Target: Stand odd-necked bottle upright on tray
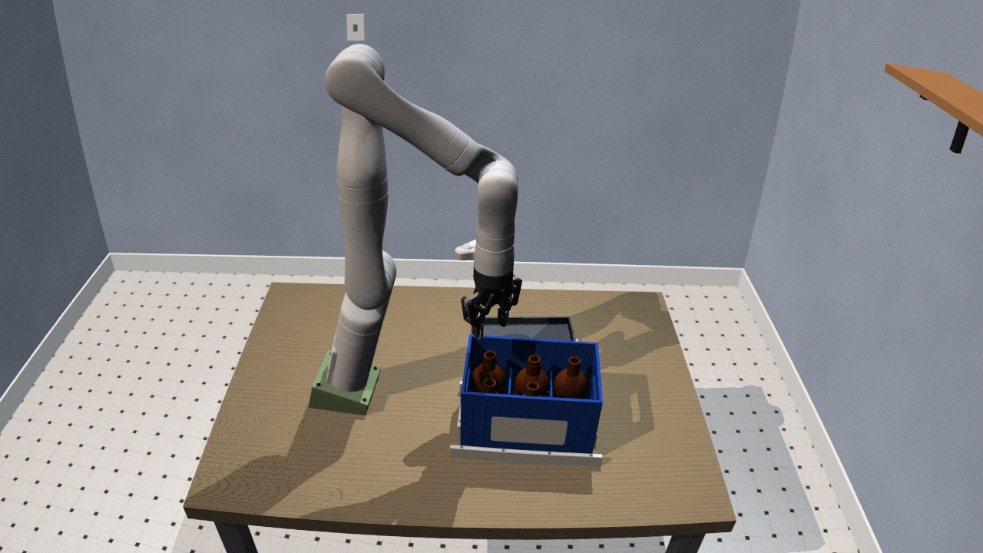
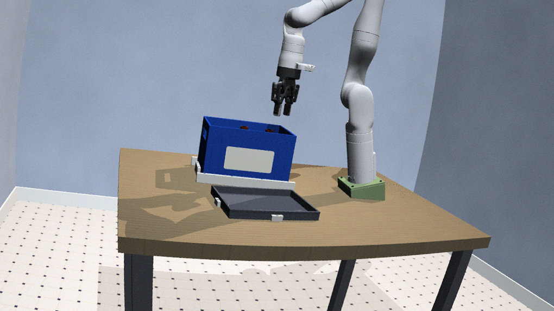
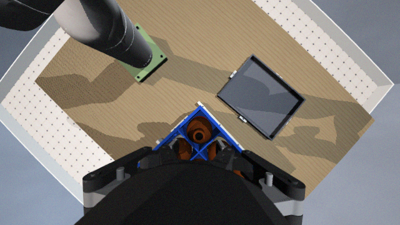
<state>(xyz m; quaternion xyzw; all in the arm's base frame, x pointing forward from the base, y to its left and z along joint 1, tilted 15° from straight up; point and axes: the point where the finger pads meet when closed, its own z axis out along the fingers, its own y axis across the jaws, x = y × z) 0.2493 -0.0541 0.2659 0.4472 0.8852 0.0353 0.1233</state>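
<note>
The blue crate is 16 cm below my hand, 8 cm ahead of it and 6 cm to the right of it. Also, from my hand: dark grey tray 23 cm below, 21 cm to the left, 11 cm ahead.
</note>
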